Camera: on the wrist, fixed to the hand. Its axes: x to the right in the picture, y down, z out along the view.
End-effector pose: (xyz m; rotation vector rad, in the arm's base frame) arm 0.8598 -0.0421 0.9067 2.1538 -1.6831 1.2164
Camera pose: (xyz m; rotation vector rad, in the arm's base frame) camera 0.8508 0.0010 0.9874 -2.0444 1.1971 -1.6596
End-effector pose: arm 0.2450 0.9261 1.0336 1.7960 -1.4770 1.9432
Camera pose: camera 0.2042 0.9905 1.0850 -1.6766 0.8003 -2.2651
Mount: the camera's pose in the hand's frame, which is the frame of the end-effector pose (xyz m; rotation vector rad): 0.0212 -0.0357 -0.0820 0.5979 0.0487 -0.0116
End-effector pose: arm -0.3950 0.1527 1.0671 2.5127 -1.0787 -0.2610
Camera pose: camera -0.3310 0.1826 1.1259 -2.7686 1.1612 -0.1349
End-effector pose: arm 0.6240 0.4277 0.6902 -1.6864 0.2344 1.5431
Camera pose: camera 0.7123 0.4045 0.6796 -1.2439 0.6410 1.2560
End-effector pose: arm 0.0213 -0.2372 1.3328 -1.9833 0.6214 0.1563
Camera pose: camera 0.0444 -0.3027 1.3930 -1.4145 0.6026 -0.0808
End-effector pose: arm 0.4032 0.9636 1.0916 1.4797 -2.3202 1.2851
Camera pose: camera 0.3930 0.9998 1.1755 -1.4251 1.8035 -1.9217
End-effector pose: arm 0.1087 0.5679 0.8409 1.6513 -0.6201 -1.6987
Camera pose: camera 0.1855 0.5853 0.7936 2.0892 -1.1789 -1.5603
